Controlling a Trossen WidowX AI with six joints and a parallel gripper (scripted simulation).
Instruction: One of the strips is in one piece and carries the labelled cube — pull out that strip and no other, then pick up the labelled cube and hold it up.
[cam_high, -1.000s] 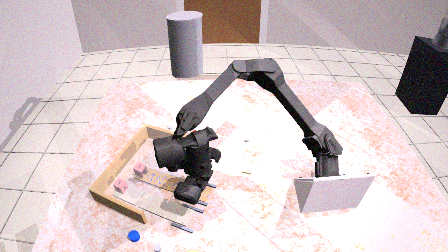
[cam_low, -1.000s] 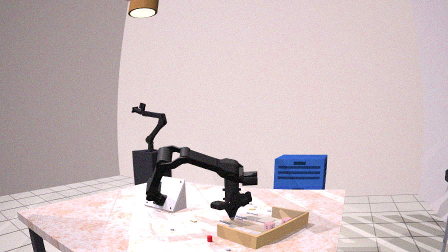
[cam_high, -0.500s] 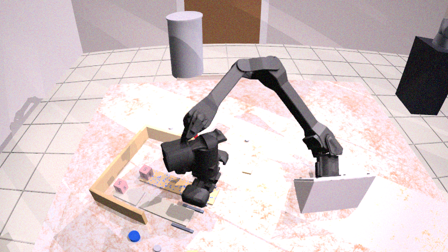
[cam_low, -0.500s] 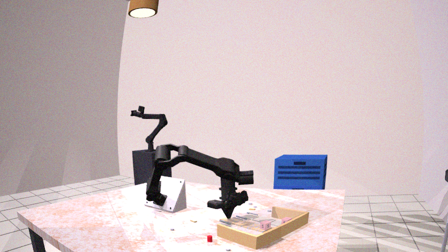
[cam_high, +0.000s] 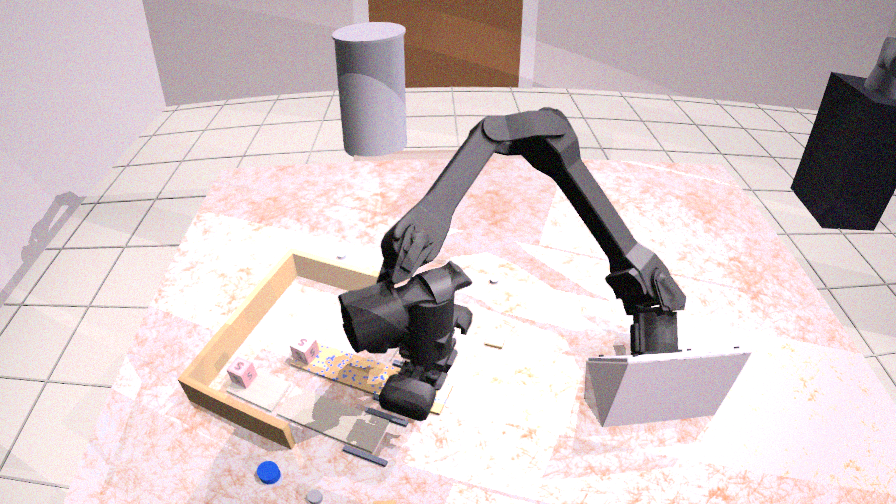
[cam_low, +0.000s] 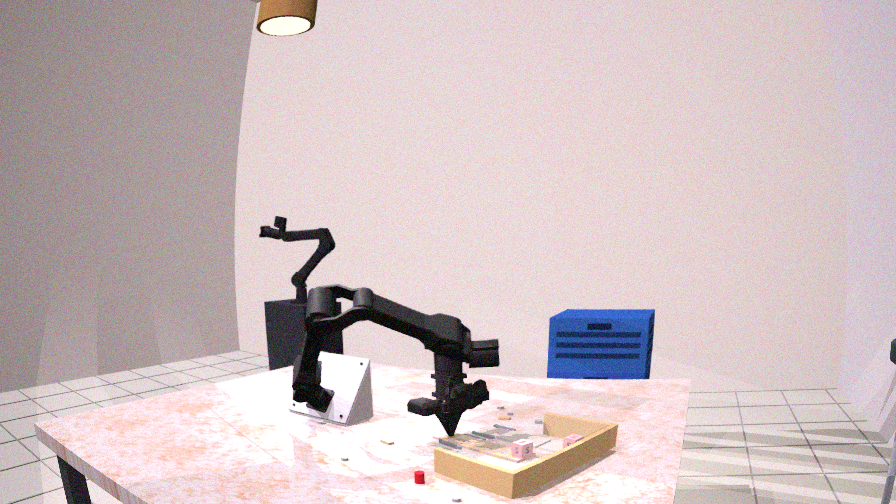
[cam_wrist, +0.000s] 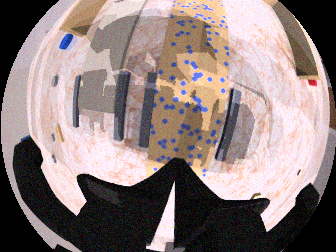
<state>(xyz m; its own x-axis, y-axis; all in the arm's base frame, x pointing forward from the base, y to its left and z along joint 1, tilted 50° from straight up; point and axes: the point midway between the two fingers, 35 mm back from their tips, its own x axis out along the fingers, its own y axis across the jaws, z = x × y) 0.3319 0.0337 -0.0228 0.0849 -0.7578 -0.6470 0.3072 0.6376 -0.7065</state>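
Right now the beige strip is 13 cm ahead of my gripper tip and 5 cm to the left of it. The rest, counted from my gripper tip: blue disc (20 cm ahead, 15 cm to the left); red cylinder (8 cm ahead, 26 cm to the right, 1 cm above); tan chip (10 cm behind, 10 cm to the right).
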